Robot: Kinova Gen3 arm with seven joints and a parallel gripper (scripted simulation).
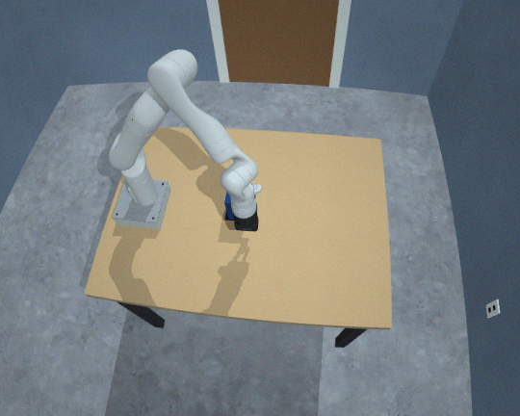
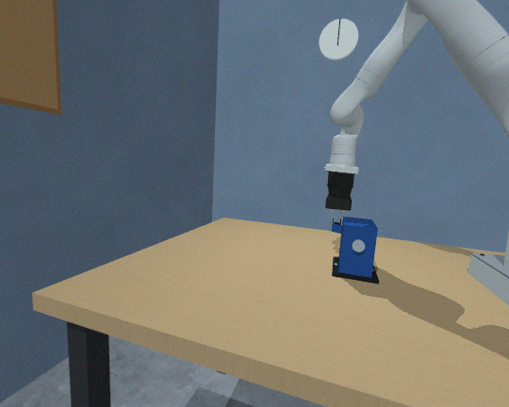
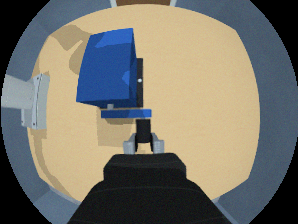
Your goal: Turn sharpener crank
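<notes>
Now: the dark crank handle 2 cm to the left of my hand.
</notes>
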